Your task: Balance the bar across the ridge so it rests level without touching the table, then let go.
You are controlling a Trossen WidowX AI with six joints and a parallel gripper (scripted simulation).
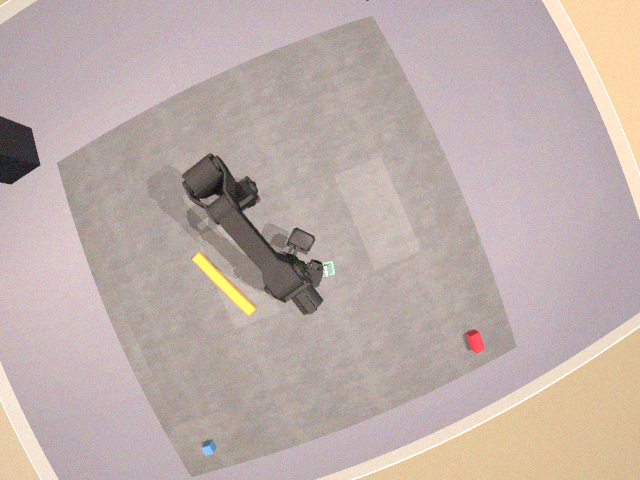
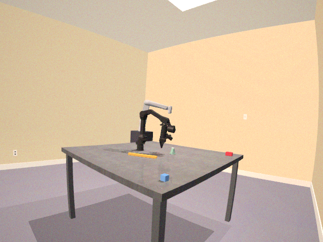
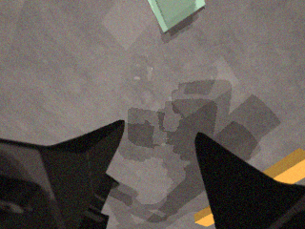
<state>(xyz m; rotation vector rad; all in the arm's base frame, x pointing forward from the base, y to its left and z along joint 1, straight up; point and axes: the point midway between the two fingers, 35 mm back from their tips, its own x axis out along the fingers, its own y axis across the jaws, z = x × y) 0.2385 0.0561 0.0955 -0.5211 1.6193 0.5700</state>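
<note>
Now: the orange bar 24 cm to the right of my gripper tip, 5 cm below it and 1 cm behind it. From my gripper tip the other things lie so: small blue cube (56 cm to the right, 51 cm ahead, 4 cm below); then red block (51 cm ahead, 44 cm to the left, 4 cm below).
</note>
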